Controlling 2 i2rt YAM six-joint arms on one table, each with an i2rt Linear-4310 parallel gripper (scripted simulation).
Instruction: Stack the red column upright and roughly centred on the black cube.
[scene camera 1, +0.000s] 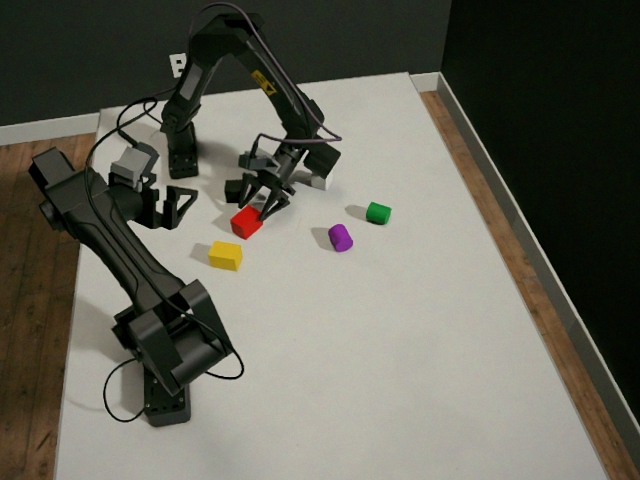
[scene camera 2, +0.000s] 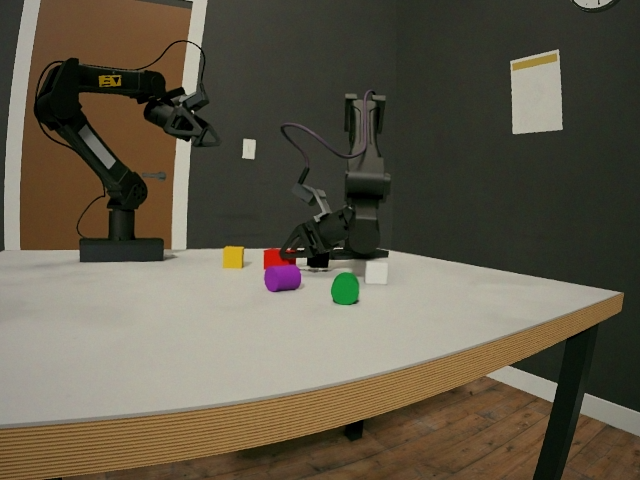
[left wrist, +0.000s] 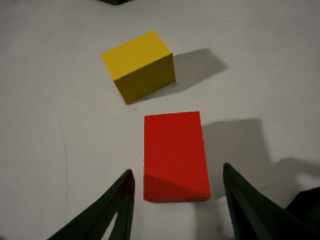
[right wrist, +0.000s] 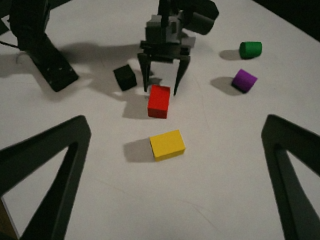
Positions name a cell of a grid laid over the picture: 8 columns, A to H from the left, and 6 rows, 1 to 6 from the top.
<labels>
right gripper: scene camera 1 C3; scene camera 2 C2; right wrist E4; not seen in the left wrist view (out of frame)
</labels>
